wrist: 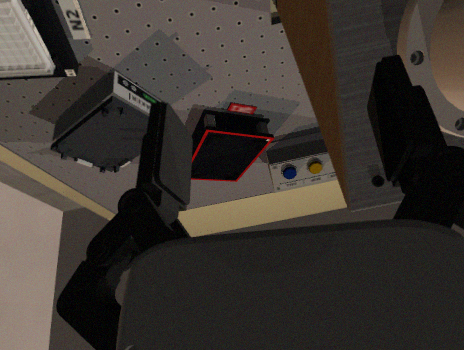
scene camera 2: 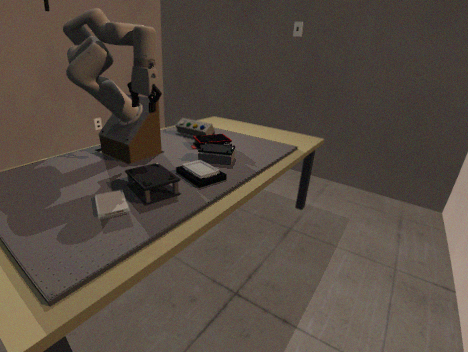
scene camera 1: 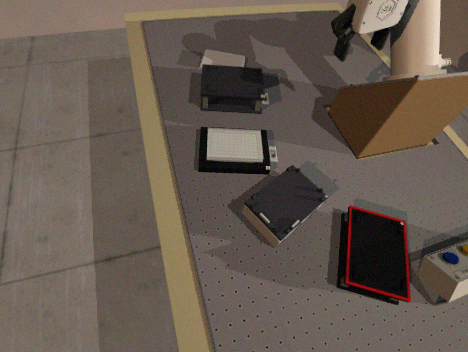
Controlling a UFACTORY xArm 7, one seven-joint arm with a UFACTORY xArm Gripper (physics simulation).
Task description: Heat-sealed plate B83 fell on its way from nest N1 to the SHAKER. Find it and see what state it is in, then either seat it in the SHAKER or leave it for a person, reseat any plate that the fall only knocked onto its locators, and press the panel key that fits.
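Places are measured from the arm's base along level axes (x right, y ahead, z up), in metres.
Pixels of known places: gripper, between the fingertips: (wrist: pixel 269 102) (scene camera 2: pixel 143 109) (scene camera 1: pixel 357 52); arm's base, origin of its link: (scene camera 2: pixel 131 114) (scene camera 1: pixel 413 77).
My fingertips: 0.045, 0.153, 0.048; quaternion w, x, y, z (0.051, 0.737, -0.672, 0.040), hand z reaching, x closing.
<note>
For each thing: its top centre in the pictures, then the offset to it from my fingertips, as dx, dy, dz. "pt": a spot on its surface instead.
- SHAKER, a spot on its surface: (wrist: pixel 107 132) pt -0.189, +0.197, -0.166
- button panel, centre of its top: (wrist: pixel 329 178) (scene camera 2: pixel 194 121) -0.434, -0.125, -0.137
- red label, a spot on its surface: (wrist: pixel 242 108) pt -0.269, +0.013, -0.219
My gripper (scene camera 1: pixel 361 50) (scene camera 2: pixel 144 106) (wrist: pixel 269 102) is open and empty, high above the mat beside the robot's base. A white plate (scene camera 1: pixel 223 59) (scene camera 2: pixel 112 204) lies flat on the mat beside a black raised stand (scene camera 1: pixel 232 82) (scene camera 2: pixel 152 175); its label is unreadable. Another white plate (scene camera 1: pixel 235 145) (scene camera 2: pixel 201 169) (wrist: pixel 20 45) lies on the black nest labelled N2 (scene camera 1: pixel 203 166) (wrist: pixel 65 67); whether it sits fully down is unclear. The SHAKER (scene camera 1: pixel 287 202) (scene camera 2: pixel 216 155) (wrist: pixel 107 132) carries no plate. The button panel (scene camera 1: pixel 435 280) (scene camera 2: pixel 206 131) (wrist: pixel 277 183) shows blue (scene camera 1: pixel 450 258) (wrist: pixel 289 172) and yellow (wrist: pixel 315 167) buttons.
A red-rimmed black stand (scene camera 1: pixel 378 252) (scene camera 2: pixel 212 140) (wrist: pixel 231 156) with a red label (wrist: pixel 242 108) stands between the SHAKER and the panel. The tall brown base block (scene camera 1: pixel 400 115) (scene camera 2: pixel 146 142) (wrist: pixel 320 75) rises near the gripper. A pale border (scene camera 1: pixel 155 165) (scene camera 2: pixel 225 212) (wrist: pixel 265 212) edges the table.
</note>
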